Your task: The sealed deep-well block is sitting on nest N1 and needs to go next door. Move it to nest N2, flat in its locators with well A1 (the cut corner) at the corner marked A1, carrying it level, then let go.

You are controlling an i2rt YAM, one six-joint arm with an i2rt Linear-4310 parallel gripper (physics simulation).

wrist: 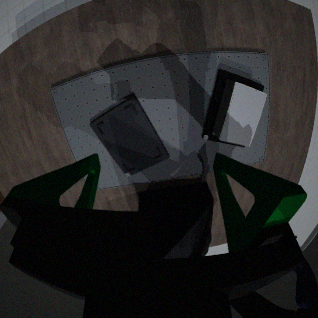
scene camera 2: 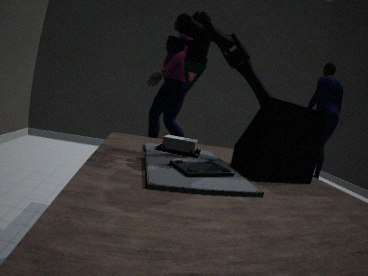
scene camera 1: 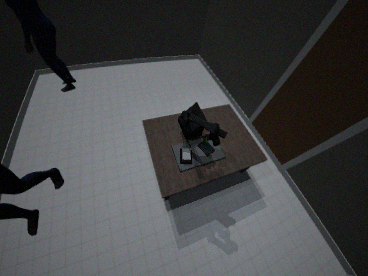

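Seen in the pictures: gripper, fingertip midpoint: (wrist: 156, 159) (scene camera 2: 188, 87) (scene camera 1: 209, 143); arm's base at its link origin: (scene camera 2: 281, 134).
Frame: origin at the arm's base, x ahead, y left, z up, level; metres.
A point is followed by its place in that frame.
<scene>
The sealed block (scene camera 1: 186, 155) @(x 0.360, y -0.199, z -0.091 m) (scene camera 2: 180, 144) @(x 0.356, y -0.148, z -0.109 m) (wrist: 248, 114) @(x 0.346, y -0.201, z -0.091 m) is a white-topped box that sits on nest N1 (wrist: 219, 107) @(x 0.362, y -0.150, z -0.128 m), a dark frame. Nest N2 (scene camera 1: 206, 147) @(x 0.344, y 0.062, z -0.133 m) (scene camera 2: 202, 168) @(x 0.347, y 0.080, z -0.133 m) (wrist: 130, 135) @(x 0.351, y 0.055, z -0.133 m) is an empty dark rectangular plate with corner brackets, turned at an angle beside N1. A small pale mark shows at one corner of each nest in the wrist view; the letters and the block's cut corner are too dark to read. My gripper (scene camera 2: 192, 86) @(x 0.403, y -0.015, z 0.097 m) (wrist: 156, 159) @(x 0.403, y -0.015, z 0.097 m) is open and empty, with green fingers, high above the board and apart from the block.
Both nests stand on a grey perforated board (scene camera 2: 162, 181) @(x 0.486, y 0.184, z -0.144 m) (wrist: 75, 102) @(x 0.465, y 0.153, z -0.144 m) on a brown wooden table (scene camera 1: 155, 150) @(x 0.156, y -0.454, z -0.157 m) (scene camera 2: 150, 235) @(x 0.546, y 0.400, z -0.157 m) (wrist: 30, 100) @(x 0.528, y 0.287, z -0.157 m). The black robot base (scene camera 2: 280, 145) @(x 0.092, y 0.108, z -0.030 m) stands beside the board. People (scene camera 1: 47, 40) (scene camera 2: 327, 100) stand beyond the table. Arm shadows cross the board.
</scene>
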